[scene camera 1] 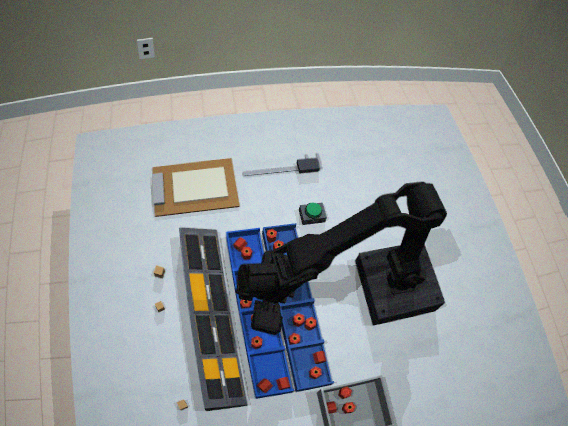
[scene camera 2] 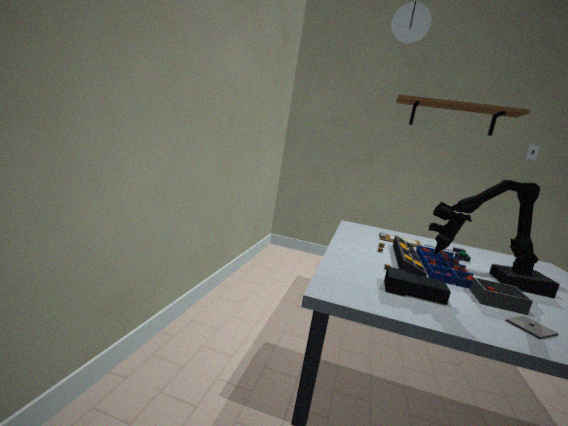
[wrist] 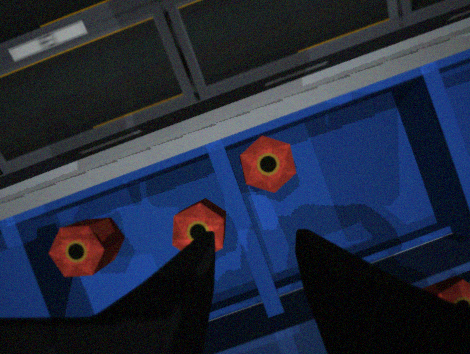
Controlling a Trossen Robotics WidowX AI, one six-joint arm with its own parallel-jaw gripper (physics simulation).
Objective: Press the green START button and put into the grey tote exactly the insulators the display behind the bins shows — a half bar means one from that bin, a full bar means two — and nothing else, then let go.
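Note:
My gripper (scene camera 2: 438, 251) (wrist: 255, 241) is partly open and empty above the left column of blue bins (scene camera 1: 270, 367); its tips are hidden in scene camera 1. In the wrist view the fingers straddle a divider (wrist: 262, 280): one red insulator (wrist: 268, 164) stands in the bin right of it, two (wrist: 76, 251) (wrist: 199, 225) left of it, the nearer partly behind the left fingertip. The display (scene camera 1: 207, 312) shows one full orange bar (scene camera 1: 199, 290) in its second row and two half bars (scene camera 1: 211, 369) (scene camera 1: 230, 367) in its front row. The grey tote (scene camera 1: 370, 407) holds three insulators. The green button (scene camera 1: 313, 209) stands behind the bins.
A clipboard (scene camera 1: 200, 185) and a caliper (scene camera 1: 308, 165) lie at the back. Small wooden blocks (scene camera 1: 159, 271) (scene camera 1: 159, 306) (scene camera 1: 182, 404) lie left of the display. A black box (scene camera 2: 417, 285) and a flat plate (scene camera 2: 532, 327) also lie on the table in scene camera 2.

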